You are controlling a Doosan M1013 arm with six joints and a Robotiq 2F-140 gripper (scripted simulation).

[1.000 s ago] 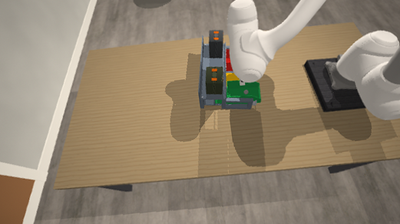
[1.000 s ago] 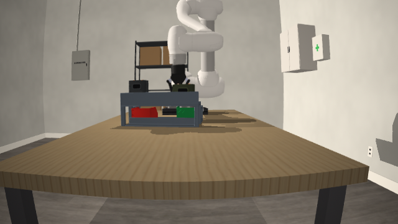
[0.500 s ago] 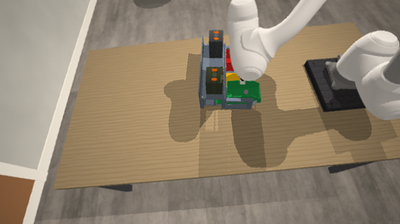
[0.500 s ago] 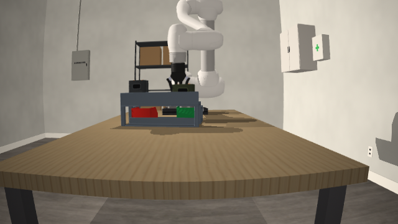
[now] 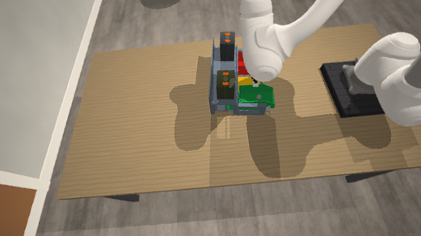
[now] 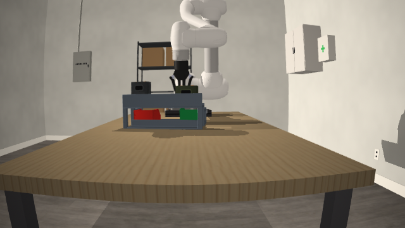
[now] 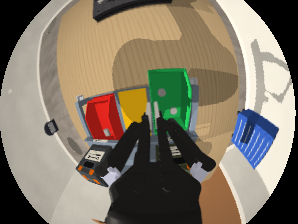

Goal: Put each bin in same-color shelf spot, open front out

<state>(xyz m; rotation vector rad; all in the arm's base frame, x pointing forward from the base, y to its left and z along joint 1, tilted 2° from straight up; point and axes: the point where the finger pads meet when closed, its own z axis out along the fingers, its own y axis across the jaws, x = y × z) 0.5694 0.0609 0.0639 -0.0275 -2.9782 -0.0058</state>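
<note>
My hand is 7 cm above the green bin, 5 cm to the right of it and 1 cm past it. Also, from my hand: red bin: 18 cm to the right, 8 cm below, 4 cm ahead.
</note>
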